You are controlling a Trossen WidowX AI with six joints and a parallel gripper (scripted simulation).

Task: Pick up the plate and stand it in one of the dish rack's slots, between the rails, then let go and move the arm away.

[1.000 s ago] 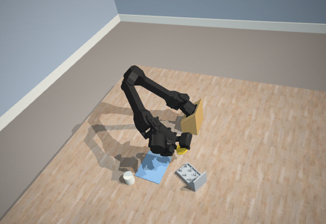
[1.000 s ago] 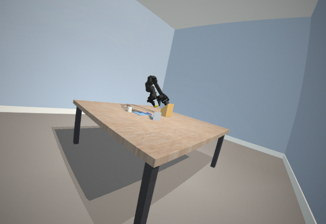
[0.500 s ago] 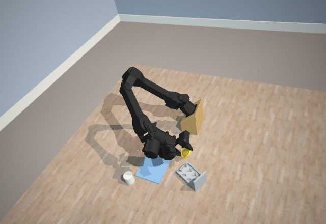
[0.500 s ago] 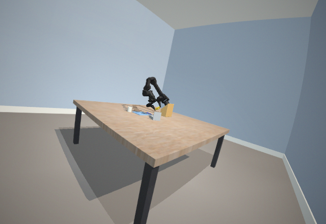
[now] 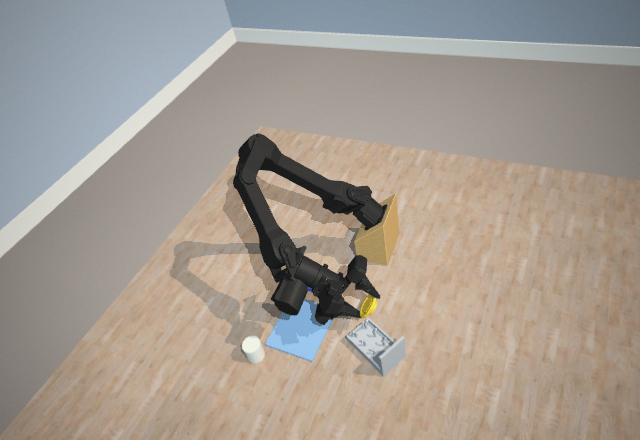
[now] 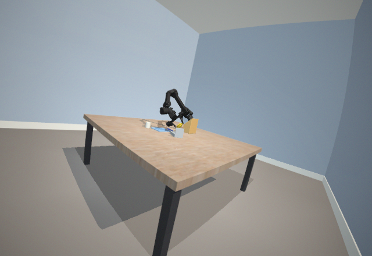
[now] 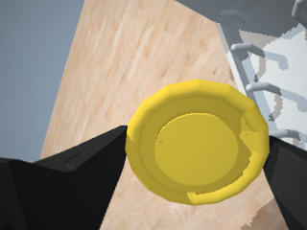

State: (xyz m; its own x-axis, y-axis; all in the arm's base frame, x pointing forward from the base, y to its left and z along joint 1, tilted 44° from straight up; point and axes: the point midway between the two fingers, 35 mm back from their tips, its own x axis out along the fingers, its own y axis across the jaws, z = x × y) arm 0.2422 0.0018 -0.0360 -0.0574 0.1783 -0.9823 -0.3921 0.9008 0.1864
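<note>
Right now the grey dish rack is 60 mm ahead of my gripper tip, 20 mm to the left of it and 60 mm below it. Also, from my gripper tip: blue spoon (60 mm behind, 170 mm to the right, 80 mm below); then light blue mat (50 mm ahead, 170 mm to the right, 80 mm below); then yellow plate (10 mm to the right).
</note>
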